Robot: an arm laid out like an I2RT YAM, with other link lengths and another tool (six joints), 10 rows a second.
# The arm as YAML. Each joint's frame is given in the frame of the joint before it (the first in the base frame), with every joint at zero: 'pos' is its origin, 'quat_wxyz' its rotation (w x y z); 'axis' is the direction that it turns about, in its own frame. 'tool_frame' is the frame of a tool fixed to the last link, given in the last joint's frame.
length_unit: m
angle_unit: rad
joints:
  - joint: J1
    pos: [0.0, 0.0, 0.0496]
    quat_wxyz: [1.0, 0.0, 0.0, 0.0]
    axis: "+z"
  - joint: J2
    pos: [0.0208, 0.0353, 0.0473]
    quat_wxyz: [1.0, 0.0, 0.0, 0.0]
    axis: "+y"
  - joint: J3
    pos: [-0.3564, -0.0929, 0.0]
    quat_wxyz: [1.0, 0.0, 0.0, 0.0]
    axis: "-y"
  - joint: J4
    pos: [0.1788, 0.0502, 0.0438]
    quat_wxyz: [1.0, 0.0, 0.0, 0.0]
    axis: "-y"
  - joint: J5
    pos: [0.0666, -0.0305, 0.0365]
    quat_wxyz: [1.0, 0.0, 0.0, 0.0]
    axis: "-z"
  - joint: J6
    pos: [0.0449, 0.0, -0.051]
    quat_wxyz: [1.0, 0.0, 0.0, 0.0]
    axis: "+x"
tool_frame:
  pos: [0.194, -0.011, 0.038]
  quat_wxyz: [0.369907, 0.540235, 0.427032, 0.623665]
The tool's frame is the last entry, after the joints.
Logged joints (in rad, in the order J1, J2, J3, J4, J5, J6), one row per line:
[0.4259, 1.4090, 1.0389, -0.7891, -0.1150, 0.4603]
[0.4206, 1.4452, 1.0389, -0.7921, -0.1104, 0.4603]
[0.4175, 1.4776, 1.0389, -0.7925, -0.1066, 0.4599]
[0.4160, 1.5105, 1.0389, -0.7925, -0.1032, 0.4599]
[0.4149, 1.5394, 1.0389, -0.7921, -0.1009, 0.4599]
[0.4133, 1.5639, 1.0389, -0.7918, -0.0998, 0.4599]
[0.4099, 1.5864, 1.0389, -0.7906, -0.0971, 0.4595]
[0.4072, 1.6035, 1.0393, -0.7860, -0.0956, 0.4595]
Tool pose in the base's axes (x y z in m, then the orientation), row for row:
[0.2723, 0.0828, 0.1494, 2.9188, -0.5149, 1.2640]
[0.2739, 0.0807, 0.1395, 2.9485, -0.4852, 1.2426]
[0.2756, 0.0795, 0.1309, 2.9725, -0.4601, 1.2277]
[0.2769, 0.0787, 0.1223, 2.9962, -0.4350, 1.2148]
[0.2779, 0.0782, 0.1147, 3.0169, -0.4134, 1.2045]
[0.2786, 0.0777, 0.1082, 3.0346, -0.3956, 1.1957]
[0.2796, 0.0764, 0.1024, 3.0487, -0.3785, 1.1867]
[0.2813, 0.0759, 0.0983, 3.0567, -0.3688, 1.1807]
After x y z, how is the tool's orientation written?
As angles about the fixed x, y, z axes (roll, pitch, yaw), in radians.
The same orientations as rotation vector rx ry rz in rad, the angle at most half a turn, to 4 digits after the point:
[-2.3938, -1.6467, -0.8089]
[-2.4144, -1.6424, -0.7520]
[-2.4288, -1.6403, -0.7040]
[-2.4409, -1.6389, -0.6556]
[-2.4500, -1.6374, -0.6134]
[-2.4570, -1.6349, -0.5778]
[-2.4661, -1.6314, -0.5464]
[-2.4720, -1.6282, -0.5286]

